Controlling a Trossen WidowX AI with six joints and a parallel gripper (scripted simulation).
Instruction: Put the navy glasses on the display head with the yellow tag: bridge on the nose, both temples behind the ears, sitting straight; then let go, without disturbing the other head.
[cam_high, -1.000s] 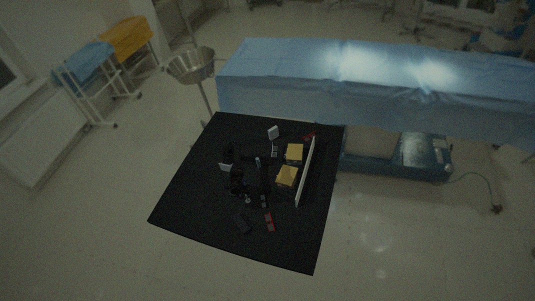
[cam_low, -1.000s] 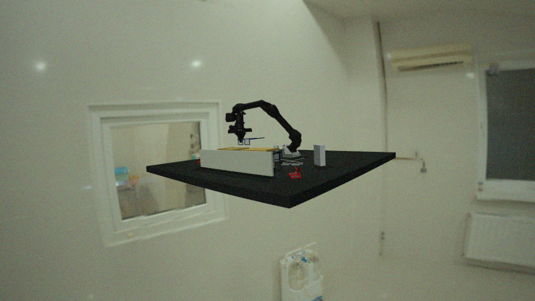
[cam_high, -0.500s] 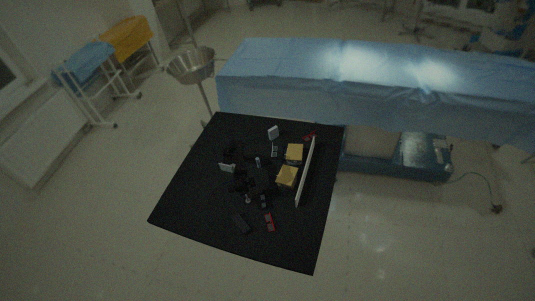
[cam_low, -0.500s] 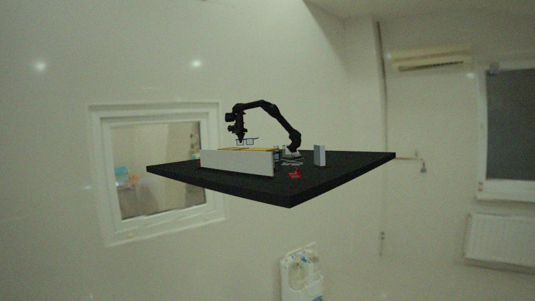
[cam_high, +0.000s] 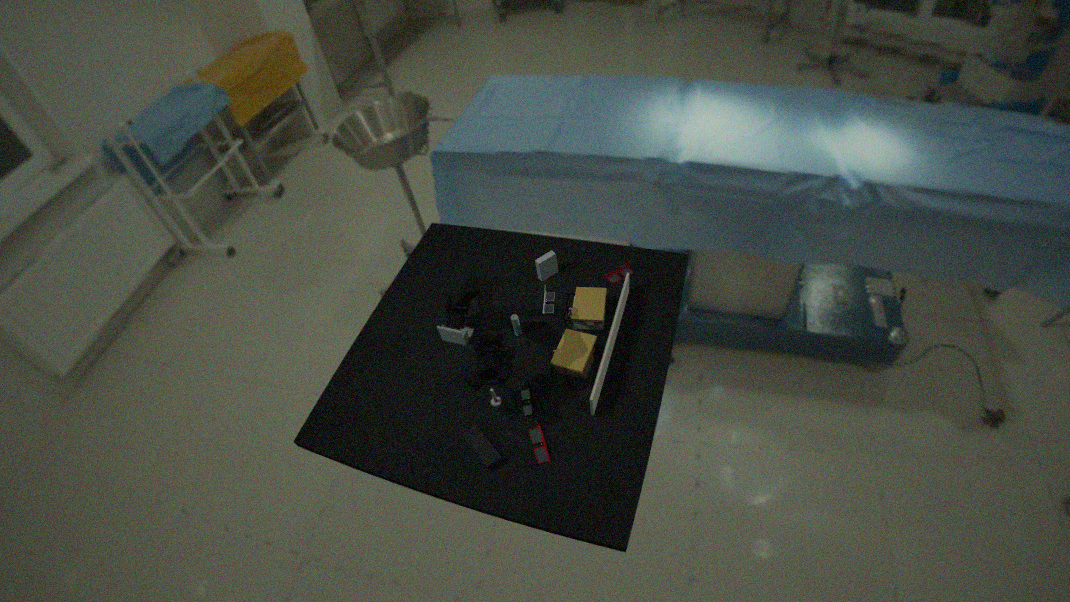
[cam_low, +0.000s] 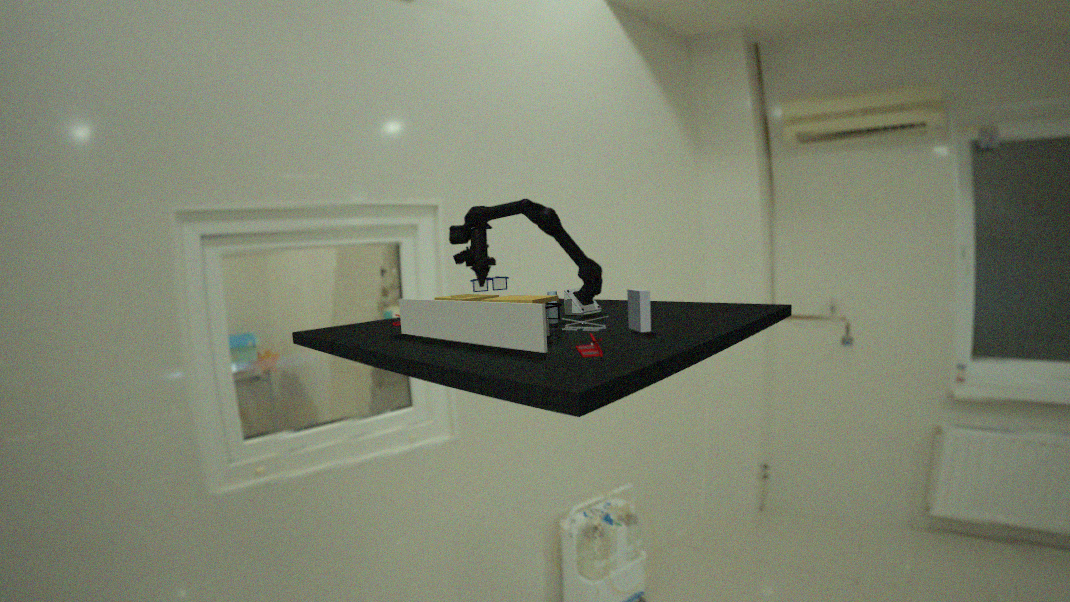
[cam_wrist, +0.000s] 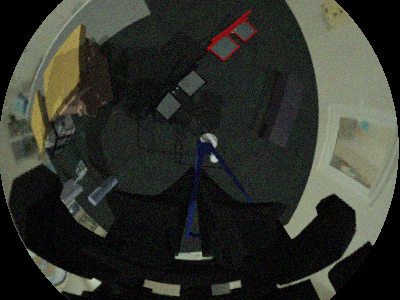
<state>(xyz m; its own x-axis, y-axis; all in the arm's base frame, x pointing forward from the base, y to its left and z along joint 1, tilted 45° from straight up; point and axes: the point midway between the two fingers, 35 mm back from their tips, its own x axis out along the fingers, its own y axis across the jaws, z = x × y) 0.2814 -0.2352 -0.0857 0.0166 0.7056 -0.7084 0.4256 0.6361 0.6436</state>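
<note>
Now: gripper tip 90 mm above the small stand, 20 mm to the left of it and 10 mm past it. Also, from my gripper tip: long white panel 340 mm ahead, 310 mm to the left, 60 mm below; white block 630 mm to the left, 60 mm below, 20 mm behind; dark case 220 mm to the right, 100 mm below, 20 mm ahead.
</note>
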